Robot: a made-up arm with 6 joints.
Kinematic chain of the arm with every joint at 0, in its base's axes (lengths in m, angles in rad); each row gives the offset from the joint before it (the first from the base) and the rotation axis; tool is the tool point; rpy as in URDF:
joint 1: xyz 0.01 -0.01 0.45 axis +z
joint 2: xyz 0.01 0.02 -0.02 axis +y
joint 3: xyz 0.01 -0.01 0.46 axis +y
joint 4: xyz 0 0.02 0.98 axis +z
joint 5: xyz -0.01 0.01 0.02 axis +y
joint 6: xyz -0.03 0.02 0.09 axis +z
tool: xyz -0.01 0 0.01 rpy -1.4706 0.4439 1.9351
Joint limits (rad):
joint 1: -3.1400..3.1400
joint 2: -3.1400..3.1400
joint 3: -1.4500..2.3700
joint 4: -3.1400..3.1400
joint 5: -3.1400..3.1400
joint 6: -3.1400..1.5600
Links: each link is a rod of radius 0.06 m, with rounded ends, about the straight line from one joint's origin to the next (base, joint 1, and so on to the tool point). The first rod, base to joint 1, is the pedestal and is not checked.
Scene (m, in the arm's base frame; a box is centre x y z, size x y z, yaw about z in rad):
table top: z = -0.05
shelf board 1: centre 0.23 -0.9 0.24 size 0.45 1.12 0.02 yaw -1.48
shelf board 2: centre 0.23 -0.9 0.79 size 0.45 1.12 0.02 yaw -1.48
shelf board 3: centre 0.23 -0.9 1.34 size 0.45 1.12 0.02 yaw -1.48
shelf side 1: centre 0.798 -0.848 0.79 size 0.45 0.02 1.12 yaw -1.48
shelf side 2: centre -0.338 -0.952 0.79 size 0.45 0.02 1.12 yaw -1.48
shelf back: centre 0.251 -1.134 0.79 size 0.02 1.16 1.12 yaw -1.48
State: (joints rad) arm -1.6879 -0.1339 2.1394 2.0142 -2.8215 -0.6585
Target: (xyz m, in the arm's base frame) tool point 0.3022 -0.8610 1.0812
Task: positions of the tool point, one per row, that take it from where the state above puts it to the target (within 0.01 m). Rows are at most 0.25 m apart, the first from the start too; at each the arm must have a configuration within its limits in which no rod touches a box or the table.
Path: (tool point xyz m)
1: 0.1402 -0.7426 0.6081
2: 0.3191 -0.6394 0.6698
3: 0.4497 -0.4946 0.7230
4: 0.5245 -0.3281 0.7681
5: 0.5434 -0.1599 0.8051
6: 0.5277 -0.3190 0.8669
7: 0.4683 -0.4832 0.9199
8: 0.3591 -0.6397 0.9635
9: 0.1991 -0.7723 0.9967
10: -0.0071 -0.8632 1.0188
11: 0.1465 -0.8752 1.0492
12: 0.3022 -0.8610 1.0812

